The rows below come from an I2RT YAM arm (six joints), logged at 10 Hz.
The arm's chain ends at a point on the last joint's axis. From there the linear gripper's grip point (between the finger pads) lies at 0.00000 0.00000 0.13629 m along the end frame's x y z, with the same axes.
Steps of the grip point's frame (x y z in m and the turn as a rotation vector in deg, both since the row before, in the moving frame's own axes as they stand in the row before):
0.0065 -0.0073 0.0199 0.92 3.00 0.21
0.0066 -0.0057 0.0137 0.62 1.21 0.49
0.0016 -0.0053 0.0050 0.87 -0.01 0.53
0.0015 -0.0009 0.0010 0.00 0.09 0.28
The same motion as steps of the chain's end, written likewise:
-0.0006 -0.0051 0.0201 0.92 3.00 0.21
0.0037 -0.0042 0.0137 0.62 1.21 0.49
0.0016 -0.0032 0.0050 0.87 -0.01 0.53
0.0013 -0.0009 0.0010 0.00 0.09 0.28

